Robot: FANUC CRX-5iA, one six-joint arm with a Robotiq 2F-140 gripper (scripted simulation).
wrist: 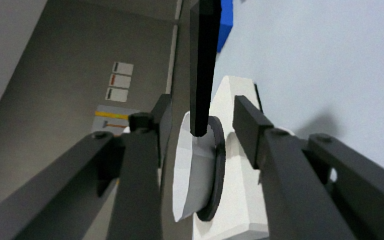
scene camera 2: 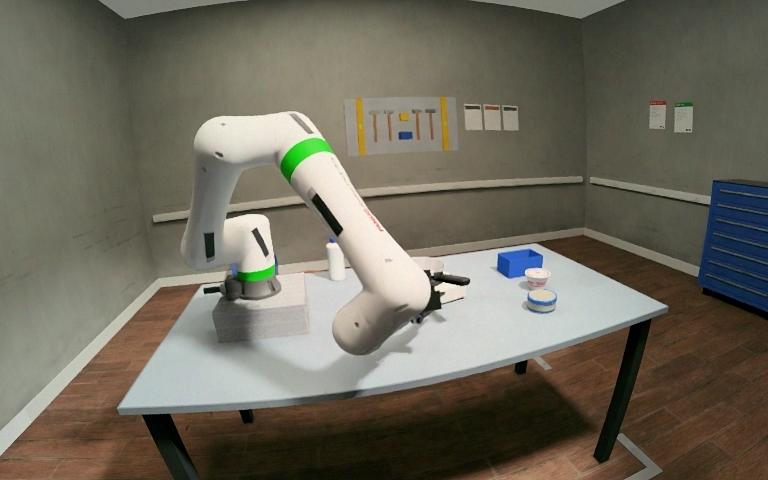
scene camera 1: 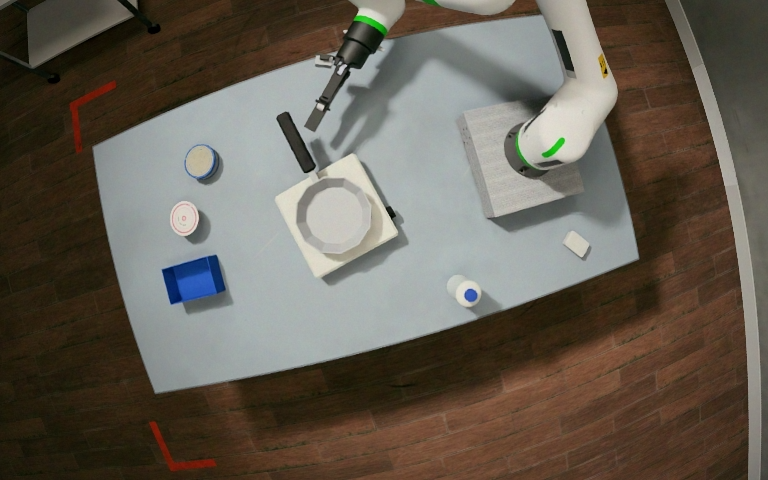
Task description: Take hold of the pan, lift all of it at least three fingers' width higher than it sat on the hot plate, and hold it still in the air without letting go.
Path:
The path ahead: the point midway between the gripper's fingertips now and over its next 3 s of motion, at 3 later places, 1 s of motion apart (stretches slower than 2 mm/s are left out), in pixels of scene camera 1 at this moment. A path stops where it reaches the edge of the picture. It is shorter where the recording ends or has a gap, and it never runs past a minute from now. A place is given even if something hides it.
My gripper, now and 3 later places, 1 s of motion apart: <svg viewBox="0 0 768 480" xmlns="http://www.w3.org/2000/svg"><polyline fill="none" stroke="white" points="309,129 301,144 295,156 293,160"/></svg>

